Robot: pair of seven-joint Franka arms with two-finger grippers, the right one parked.
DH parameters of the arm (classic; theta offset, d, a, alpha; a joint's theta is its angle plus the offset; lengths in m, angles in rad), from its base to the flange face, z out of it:
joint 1: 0 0.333 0 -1.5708
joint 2: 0 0 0 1.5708
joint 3: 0 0.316 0.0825 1.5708
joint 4: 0 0 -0.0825 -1.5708
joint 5: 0 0.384 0 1.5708
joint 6: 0 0 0.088 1.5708
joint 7: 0 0.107 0 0
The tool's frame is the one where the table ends.
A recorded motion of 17 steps. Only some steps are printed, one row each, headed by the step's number.
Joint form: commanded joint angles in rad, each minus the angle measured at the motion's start. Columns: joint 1, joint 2, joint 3, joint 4, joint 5, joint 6, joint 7.
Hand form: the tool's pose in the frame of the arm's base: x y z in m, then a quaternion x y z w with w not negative. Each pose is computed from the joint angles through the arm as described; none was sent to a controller.
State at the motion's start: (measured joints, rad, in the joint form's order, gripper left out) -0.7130 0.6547 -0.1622 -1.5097 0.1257 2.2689 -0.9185
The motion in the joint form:
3: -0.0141 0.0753 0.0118 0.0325 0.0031 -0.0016 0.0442
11: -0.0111 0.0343 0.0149 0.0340 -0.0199 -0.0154 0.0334
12: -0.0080 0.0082 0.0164 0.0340 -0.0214 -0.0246 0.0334
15: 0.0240 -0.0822 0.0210 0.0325 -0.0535 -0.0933 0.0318
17: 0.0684 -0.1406 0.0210 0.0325 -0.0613 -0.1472 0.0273
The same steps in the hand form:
3: 0.4807 -0.5426 0.2544 0.99918 -0.02060 0.02331 0.02577
11: 0.4846 -0.5413 0.2831 0.99880 -0.00571 0.02842 0.03939
12: 0.4872 -0.5392 0.3010 0.99839 -0.00331 0.03527 0.04436
15: 0.5009 -0.5172 0.3582 0.99754 0.02326 0.03824 0.05401
17: 0.5175 -0.4896 0.3943 0.99648 0.04893 0.04128 0.05403

